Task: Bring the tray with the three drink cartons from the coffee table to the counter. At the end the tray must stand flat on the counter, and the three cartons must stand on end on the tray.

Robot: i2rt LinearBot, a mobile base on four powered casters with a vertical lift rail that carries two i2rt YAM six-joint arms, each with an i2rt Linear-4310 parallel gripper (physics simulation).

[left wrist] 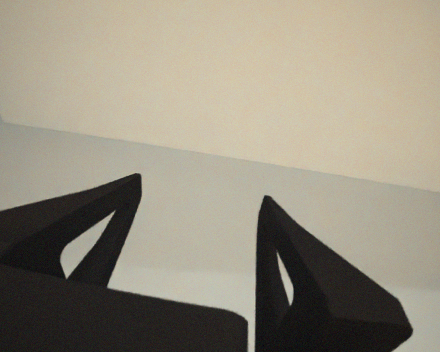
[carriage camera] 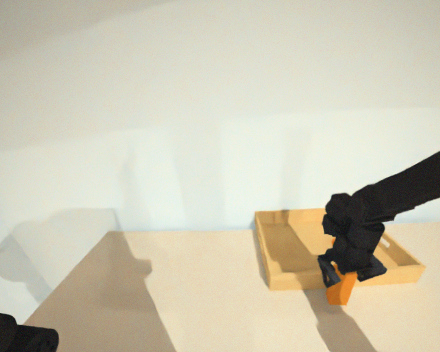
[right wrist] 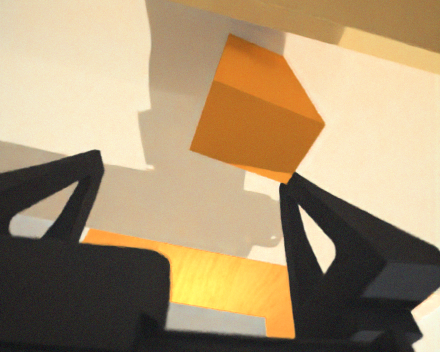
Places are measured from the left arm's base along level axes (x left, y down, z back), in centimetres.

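Where they show: left gripper, between the fingertips: point(left wrist: 201, 194); right gripper, between the fingertips: point(carriage camera: 342, 282) point(right wrist: 193, 169).
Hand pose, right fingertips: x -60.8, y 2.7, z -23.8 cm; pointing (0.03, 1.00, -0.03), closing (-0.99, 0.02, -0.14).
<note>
After its pixels a point has its place.
A tan tray point(carriage camera: 295, 281) @[x -51.5, y 11.1, z -30.2 cm] point(right wrist: 390, 52) @[x -70.2, y 8.0, z -31.0 cm] lies on a pale table top point(carriage camera: 215, 290) @[x -25.1, y 15.5, z -30.1 cm] at the right. An orange carton point(carriage camera: 340, 294) @[x -62.9, y 10.2, z -25.2 cm] point(right wrist: 255, 115) @[x -62.8, y 1.7, z -27.9 cm] appears to stand on the table just outside the tray's front wall. A sliver of orange shows inside the tray behind my right arm; the other cartons are hidden or not in view. My right gripper point(carriage camera: 356, 276) point(right wrist: 193, 169) @[x -60.8, y 2.7, z -23.8 cm] is open and empty above the carton, one fingertip overlapping the carton's corner in the right wrist view; I cannot tell if they touch. My left gripper point(left wrist: 201, 194) @[x -0.2, y -44.7, z -2.6 cm] is partly open and empty, away from the tray.
A pale wall point(carriage camera: 200, 165) @[x -18.1, y -17.9, z -65.1 cm] rises behind the table's back edge. Part of my left arm point(carriage camera: 32, 339) @[x -3.2, y -14.2, z -2.7 cm] shows at the lower left. An orange, wood-like strip point(right wrist: 225, 280) shows beyond the table's near edge in the right wrist view.
</note>
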